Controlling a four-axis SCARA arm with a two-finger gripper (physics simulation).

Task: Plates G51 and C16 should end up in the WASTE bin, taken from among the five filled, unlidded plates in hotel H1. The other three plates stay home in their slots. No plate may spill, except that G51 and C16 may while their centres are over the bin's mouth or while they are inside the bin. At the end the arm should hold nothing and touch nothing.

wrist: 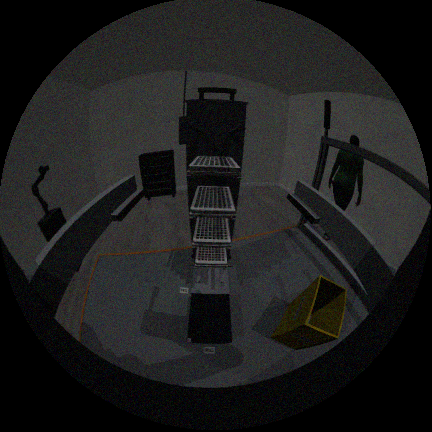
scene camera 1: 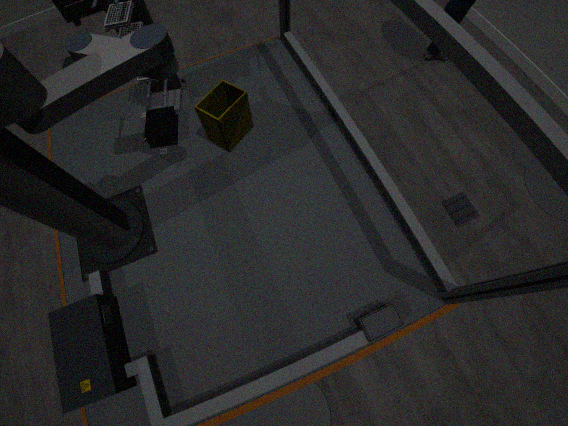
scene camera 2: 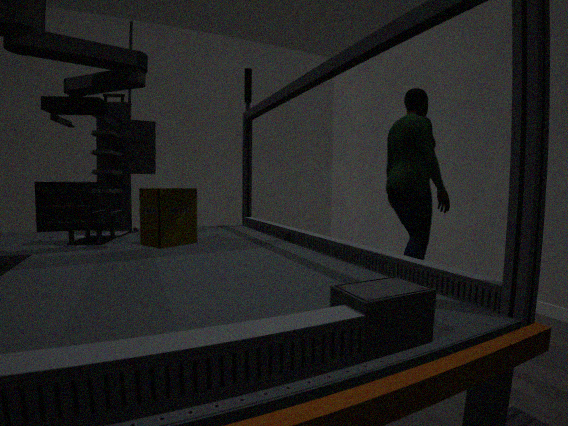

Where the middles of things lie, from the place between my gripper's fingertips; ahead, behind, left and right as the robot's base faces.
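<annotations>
Hotel column (scene camera 2: 113, 202) in my sight: 150 mm below my hand, 60 mm ahead of it, 230 mm to the left of it. Grey control box (scene camera 1: 82, 342): far below my hand, far behind it, far to the right of it. Nearest to my hand of the things named here, going by their middles: the column.
</annotations>
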